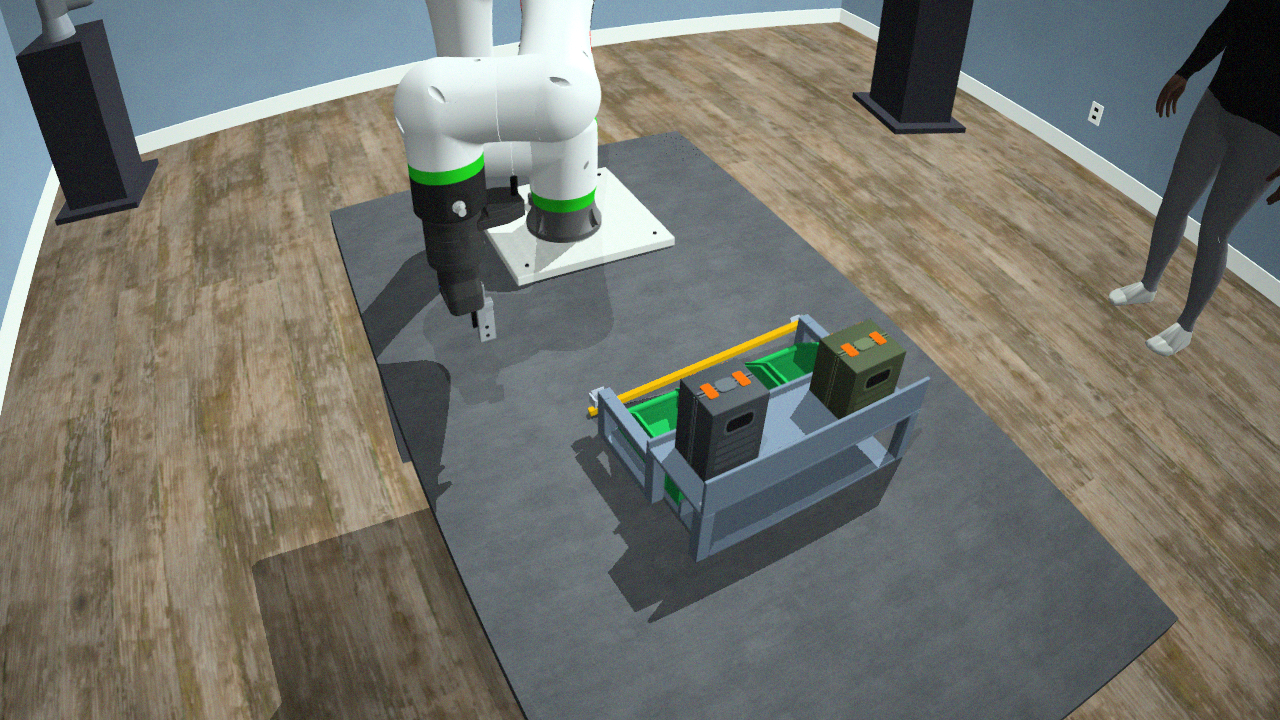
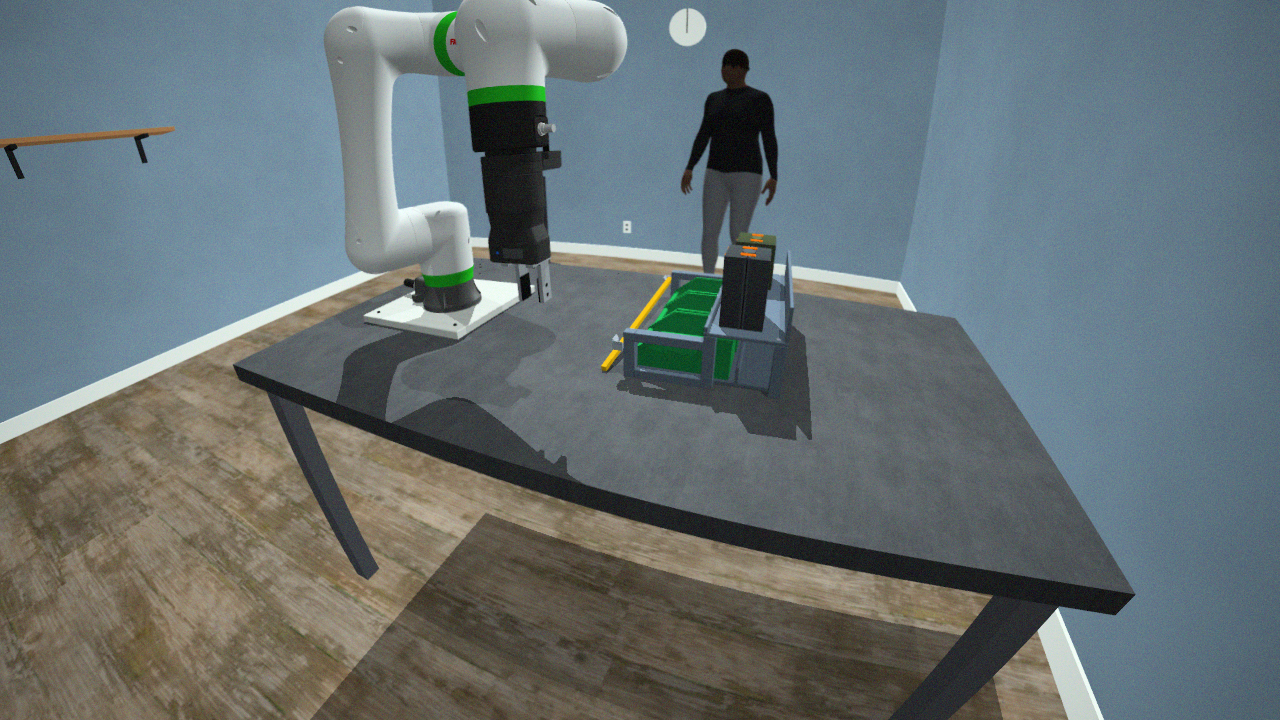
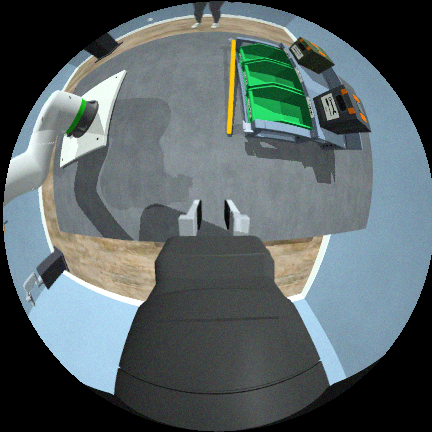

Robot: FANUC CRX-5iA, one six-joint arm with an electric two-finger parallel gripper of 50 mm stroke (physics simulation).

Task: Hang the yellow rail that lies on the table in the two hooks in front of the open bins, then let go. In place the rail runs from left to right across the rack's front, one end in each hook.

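Frame: origin at the arm's base, x ahead, y left, z up, level; centimetres.
Seen in the pictures: gripper, between the fingertips: [image 1: 483, 331] [image 2: 535, 299] [image 3: 212, 208]; arm's base, origin of its link: [image 1: 563, 222] [image 2: 452, 301] [image 3: 84, 118].
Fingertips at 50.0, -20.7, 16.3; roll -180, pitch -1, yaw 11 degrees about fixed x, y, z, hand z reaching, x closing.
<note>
Pixels of each thing's middle, then the offset from my fingertips to it, as dx, dy, dz. "*": a spot on its surface instead. Level surfaces: height alone.
- yellow rail, middle of its body: [image 1: 700, 365] [image 2: 641, 316] [image 3: 231, 73] -1.8, +32.6, -14.7
- far hook, a spot on its surface: [image 1: 795, 321] * -4.8, +49.7, -11.3
- dark grey case, middle of its body: [image 1: 720, 420] [image 2: 746, 286] [image 3: 341, 111] +21.9, +26.3, -1.8
- olive green case, middle of its body: [image 1: 857, 370] [image 2: 755, 259] +16.5, +48.8, -3.0
- dark table, height of its surface: dz -18.0
The yellow rail [image 1: 707, 362] [image 2: 646, 309] [image 3: 231, 90] runs from left to right across the front of the blue-grey rack [image 1: 819, 437] [image 2: 666, 336] [image 3: 280, 129], in front of the green bins [image 1: 657, 413] [image 2: 684, 322] [image 3: 280, 107]. One end lies at the near white hook [image 1: 594, 396] [image 2: 616, 341], sticking out a little past it. The other end lies at the far hook [image 1: 794, 319]. How deep the rail sits in the hooks is too small to tell. My gripper [image 1: 480, 325] [image 2: 534, 286] [image 3: 212, 208] is open and empty, above the table and well away from the rail.
A dark grey case [image 1: 723, 420] [image 2: 745, 288] [image 3: 345, 111] and an olive green case [image 1: 859, 368] [image 3: 312, 55] stand on the rack's top behind the bins. The arm's white base plate [image 1: 626, 234] [image 2: 402, 315] [image 3: 111, 107] lies on the dark table [image 1: 537, 537] [image 2: 895, 429].
</note>
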